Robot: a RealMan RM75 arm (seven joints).
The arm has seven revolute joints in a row. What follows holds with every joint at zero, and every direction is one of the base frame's.
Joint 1 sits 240.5 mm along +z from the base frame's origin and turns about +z.
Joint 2 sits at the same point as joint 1 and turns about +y.
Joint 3 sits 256 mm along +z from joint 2 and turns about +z.
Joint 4 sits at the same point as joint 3 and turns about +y.
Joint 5 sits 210 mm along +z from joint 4 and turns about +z.
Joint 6 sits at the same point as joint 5 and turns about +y.
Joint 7 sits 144 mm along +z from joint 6 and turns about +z.
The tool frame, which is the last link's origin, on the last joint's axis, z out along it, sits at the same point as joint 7; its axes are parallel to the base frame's.
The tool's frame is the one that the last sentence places.
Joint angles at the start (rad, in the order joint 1, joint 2, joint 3, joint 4, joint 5, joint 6, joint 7):
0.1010, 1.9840, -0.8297, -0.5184, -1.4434, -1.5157, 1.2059
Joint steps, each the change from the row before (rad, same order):
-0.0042, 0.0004, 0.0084, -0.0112, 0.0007, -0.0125, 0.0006
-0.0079, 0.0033, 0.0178, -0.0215, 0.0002, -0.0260, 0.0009
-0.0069, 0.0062, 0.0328, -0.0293, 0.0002, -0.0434, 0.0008
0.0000, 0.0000, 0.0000, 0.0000, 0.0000, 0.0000, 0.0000
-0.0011, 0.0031, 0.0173, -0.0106, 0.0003, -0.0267, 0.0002
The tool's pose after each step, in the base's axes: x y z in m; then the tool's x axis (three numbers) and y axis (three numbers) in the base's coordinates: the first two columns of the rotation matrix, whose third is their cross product. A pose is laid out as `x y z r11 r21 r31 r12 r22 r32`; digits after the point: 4 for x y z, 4 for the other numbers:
0.3689 0.2255 0.0487 0.5447 -0.3329 -0.7697 -0.7602 -0.5836 -0.2856
0.3663 0.2239 0.0540 0.5476 -0.3086 -0.7778 -0.7497 -0.5939 -0.2921
0.3614 0.2223 0.0621 0.5493 -0.2672 -0.7917 -0.7319 -0.6111 -0.3016
0.3614 0.2223 0.0621 0.5493 -0.2672 -0.7917 -0.7319 -0.6111 -0.3016
0.3583 0.2213 0.0657 0.5472 -0.2457 -0.8001 -0.7218 -0.6226 -0.3023

